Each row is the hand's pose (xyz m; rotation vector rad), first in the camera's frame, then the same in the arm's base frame.
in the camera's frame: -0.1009 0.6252 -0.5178 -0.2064 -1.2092 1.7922
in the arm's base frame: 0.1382 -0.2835 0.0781 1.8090 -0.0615 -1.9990
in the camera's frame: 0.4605 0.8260 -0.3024 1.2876 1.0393 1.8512
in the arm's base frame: 0.3226 0.3069 -0.0610 -1.0008 1.3951 0.8536
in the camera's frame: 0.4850 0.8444 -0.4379 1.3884 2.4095 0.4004
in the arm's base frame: 0.4411 0.2637 -0.0028 -0.2248 1.0493 -0.5156
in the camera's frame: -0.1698 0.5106 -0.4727 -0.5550 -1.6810 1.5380
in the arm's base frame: 0.0138 -0.3194 0.1343 1.4286 0.3190 -1.7543
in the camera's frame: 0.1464 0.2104 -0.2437 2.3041 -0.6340 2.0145
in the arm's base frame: -0.1894 0.0761 0.3461 0.1153 1.2672 2.1889
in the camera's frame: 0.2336 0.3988 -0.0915 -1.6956 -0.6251 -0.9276
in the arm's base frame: -0.1598 0.2195 0.1343 1.1974 2.0766 0.7221
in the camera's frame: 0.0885 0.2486 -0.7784 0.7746 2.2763 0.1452
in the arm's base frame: 0.1960 -0.2293 0.5673 -0.6190 0.6824 -0.7886
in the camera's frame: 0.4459 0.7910 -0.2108 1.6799 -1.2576 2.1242
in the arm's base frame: 0.2308 0.3385 -0.0812 -0.2483 1.0546 2.7622
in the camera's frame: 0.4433 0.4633 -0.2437 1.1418 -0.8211 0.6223
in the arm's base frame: 0.0721 0.3301 0.2073 -0.8342 -0.6382 1.9265
